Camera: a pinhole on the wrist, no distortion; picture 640 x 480 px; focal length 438.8 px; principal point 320.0 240.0 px. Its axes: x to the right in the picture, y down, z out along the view. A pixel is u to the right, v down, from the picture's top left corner.
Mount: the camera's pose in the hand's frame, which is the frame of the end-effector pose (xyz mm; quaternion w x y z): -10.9 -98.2 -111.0 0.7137 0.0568 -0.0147 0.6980
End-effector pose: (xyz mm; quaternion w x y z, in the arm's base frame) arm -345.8 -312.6 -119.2 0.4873 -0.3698 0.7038 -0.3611
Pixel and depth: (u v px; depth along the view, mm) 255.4 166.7 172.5
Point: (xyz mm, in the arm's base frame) -275.4 -410.6 -22.5
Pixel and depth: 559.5 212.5 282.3
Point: -181.9 -351.3 -201.7
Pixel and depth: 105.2 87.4 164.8
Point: -287.1 -457.1 17.9
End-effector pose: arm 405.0 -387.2 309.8 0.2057 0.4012 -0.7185 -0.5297
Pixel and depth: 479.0 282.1 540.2
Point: 82.3 -94.2 193.8
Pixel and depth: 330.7 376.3 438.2
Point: 282.9 -107.5 87.4
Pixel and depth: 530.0 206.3 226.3
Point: 307.7 -332.9 250.4
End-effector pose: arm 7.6 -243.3 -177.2 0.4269 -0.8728 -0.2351 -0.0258
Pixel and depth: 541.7 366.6 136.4
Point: -52.1 -211.0 -177.2
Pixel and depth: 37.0 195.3 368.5
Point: -151.9 142.0 -38.7
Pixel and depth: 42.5 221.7 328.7
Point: -154.2 87.7 -47.7
